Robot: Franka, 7 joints.
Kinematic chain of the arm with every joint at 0, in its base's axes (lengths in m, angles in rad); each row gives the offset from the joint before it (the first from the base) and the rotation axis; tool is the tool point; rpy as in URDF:
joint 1: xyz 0 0 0.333 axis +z
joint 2: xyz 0 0 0 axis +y
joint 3: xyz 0 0 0.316 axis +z
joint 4: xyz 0.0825 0 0 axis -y
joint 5: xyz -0.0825 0 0.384 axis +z
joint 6: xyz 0 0 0 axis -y
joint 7: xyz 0.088 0 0 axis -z
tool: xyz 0 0 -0.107 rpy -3.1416 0 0
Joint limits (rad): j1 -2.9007..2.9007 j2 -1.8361..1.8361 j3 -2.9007..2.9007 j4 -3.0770..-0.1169 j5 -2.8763..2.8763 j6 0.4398..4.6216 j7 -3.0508..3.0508
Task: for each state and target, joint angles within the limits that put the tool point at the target. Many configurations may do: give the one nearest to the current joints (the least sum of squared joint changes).
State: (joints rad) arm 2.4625 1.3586 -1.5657 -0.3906 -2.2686 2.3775 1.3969
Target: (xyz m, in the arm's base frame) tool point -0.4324 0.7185 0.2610
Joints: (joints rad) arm 2.5497 1.5839 -1.4533 -0.6821 -2.2899 2.6464 1.3969
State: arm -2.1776 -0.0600 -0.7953 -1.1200 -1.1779 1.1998 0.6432
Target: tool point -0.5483 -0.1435 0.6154
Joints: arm -2.1021 0.2398 -0.6637 -1.4831 -1.0562 1.1561 0.6432
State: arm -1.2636 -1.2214 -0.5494 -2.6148 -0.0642 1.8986 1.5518
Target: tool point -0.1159 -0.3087 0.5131
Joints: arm -1.2000 -0.9985 -0.6435 -2.6013 -0.0818 1.9748 1.5518
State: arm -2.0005 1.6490 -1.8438 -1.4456 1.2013 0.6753 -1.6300
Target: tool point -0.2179 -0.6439 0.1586
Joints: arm -1.3383 1.7122 -1.6996 -0.9199 1.4271 0.8429 -1.6300
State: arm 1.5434 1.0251 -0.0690 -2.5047 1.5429 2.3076 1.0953
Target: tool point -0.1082 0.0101 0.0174
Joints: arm 1.5440 1.0031 0.2325 -2.8906 1.5051 2.1346 1.0953
